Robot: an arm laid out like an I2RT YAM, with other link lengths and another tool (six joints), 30 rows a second.
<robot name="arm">
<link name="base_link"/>
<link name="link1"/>
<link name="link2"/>
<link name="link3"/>
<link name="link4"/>
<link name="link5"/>
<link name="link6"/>
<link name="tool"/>
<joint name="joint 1" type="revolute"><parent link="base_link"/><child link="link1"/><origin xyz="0.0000 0.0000 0.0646"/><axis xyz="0 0 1"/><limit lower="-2.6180" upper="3.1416"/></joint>
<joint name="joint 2" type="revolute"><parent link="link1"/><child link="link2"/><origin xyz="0.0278 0.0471 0.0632"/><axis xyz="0 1 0"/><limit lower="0.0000" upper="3.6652"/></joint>
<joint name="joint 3" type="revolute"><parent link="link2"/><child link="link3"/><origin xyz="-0.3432 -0.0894 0.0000"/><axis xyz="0 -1 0"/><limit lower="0.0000" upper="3.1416"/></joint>
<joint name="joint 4" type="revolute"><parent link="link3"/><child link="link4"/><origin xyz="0.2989 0.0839 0.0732"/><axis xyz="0 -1 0"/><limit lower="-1.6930" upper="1.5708"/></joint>
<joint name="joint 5" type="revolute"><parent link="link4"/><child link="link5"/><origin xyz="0.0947 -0.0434 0.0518"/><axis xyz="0 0 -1"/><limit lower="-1.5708" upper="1.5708"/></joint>
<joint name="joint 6" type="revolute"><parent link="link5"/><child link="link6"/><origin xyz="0.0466 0.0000 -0.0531"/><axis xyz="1 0 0"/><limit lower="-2.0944" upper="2.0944"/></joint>
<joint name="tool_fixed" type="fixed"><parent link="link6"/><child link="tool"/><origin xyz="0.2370 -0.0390 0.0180" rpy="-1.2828 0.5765 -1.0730"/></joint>
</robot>
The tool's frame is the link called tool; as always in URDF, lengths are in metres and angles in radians.
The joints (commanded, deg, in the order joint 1, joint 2, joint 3, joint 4, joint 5, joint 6), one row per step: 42.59 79.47 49.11 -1.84 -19.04 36.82; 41.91 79.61 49.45 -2.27 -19.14 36.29; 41.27 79.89 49.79 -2.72 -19.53 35.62; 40.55 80.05 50.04 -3.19 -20.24 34.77; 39.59 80.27 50.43 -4.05 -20.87 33.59; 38.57 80.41 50.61 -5.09 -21.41 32.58; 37.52 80.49 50.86 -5.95 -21.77 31.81; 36.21 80.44 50.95 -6.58 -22.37 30.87; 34.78 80.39 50.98 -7.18 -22.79 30.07; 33.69 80.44 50.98 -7.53 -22.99 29.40; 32.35 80.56 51.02 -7.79 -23.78 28.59; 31.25 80.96 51.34 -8.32 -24.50 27.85
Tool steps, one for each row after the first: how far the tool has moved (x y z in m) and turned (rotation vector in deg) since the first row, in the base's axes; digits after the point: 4 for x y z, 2 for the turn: 0.0051 -0.0040 0.0003 -0.31 -0.21 -0.33; 0.0088 -0.0069 -0.0006 -0.66 -0.30 -0.30; 0.0114 -0.0097 -0.0012 -0.94 -0.42 0.01; 0.0156 -0.0148 -0.0027 -1.55 -0.57 0.19; 0.0190 -0.0219 -0.0068 -2.32 -0.38 0.15; 0.0237 -0.0293 -0.0087 -2.87 -0.28 -0.19; 0.0293 -0.0377 -0.0097 -3.23 -0.38 -0.50; 0.0358 -0.0479 -0.0112 -3.64 -0.39 -1.15; 0.0414 -0.0559 -0.0130 -4.03 -0.47 -1.72; 0.0469 -0.0635 -0.0139 -4.14 -0.51 -1.98; 0.0514 -0.0693 -0.0160 -4.39 -0.30 -2.09
